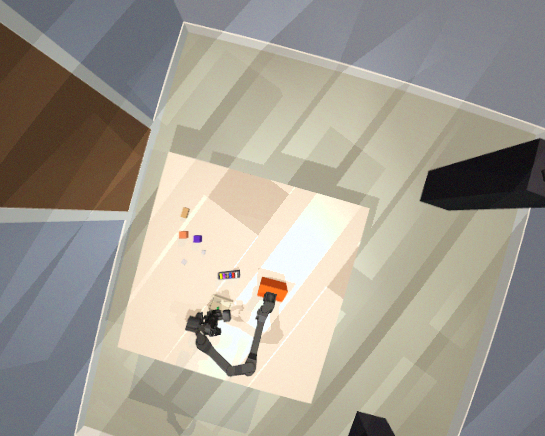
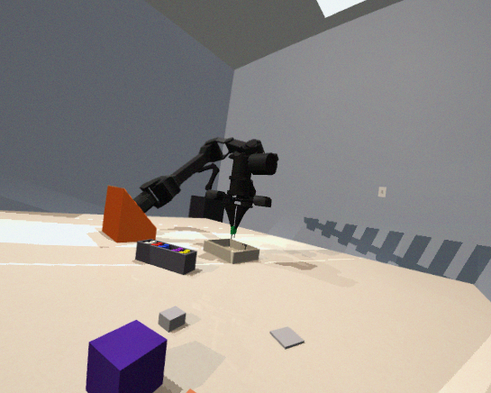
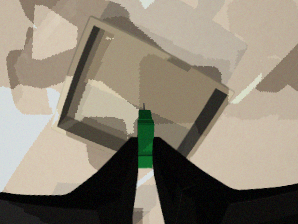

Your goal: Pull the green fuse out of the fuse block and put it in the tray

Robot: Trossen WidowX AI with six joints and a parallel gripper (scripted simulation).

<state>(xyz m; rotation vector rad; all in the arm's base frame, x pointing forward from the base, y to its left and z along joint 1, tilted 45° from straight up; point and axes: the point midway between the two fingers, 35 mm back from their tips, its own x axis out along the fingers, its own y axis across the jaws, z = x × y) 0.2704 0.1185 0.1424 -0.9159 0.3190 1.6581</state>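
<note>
My gripper tip is 10 mm above the green fuse. From my gripper tip the other things lie so: blue fuse 10 mm behind, 200 mm to the right, 50 mm below; then grey tray 70 mm below; then purple fuse 30 mm ahead, 190 mm to the right, 50 mm below.
</note>
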